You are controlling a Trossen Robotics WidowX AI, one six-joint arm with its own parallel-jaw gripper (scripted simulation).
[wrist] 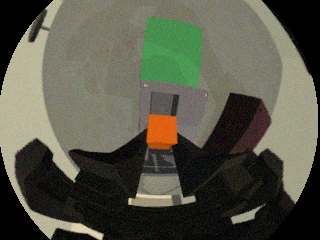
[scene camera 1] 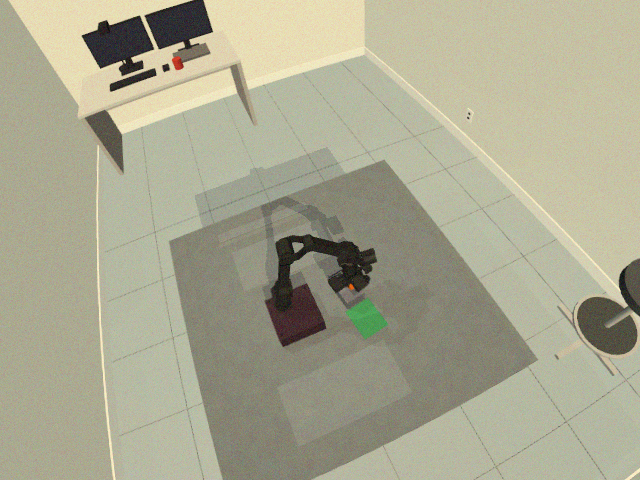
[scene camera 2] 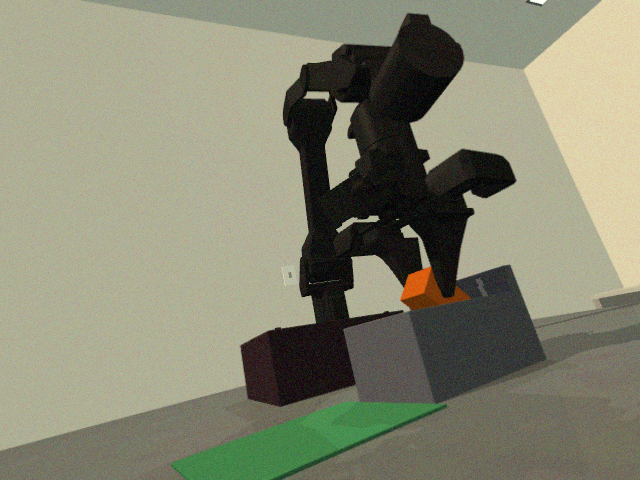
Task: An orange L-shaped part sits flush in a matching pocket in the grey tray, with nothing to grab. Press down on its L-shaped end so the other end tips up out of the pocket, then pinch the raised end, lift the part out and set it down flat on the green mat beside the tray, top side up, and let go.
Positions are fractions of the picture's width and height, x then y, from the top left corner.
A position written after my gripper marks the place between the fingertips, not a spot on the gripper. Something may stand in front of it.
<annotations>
my gripper: wrist 0.50, 0.55; scene camera 1 0.55, 0.59; scene camera 2 0.68, 0.63
</annotations>
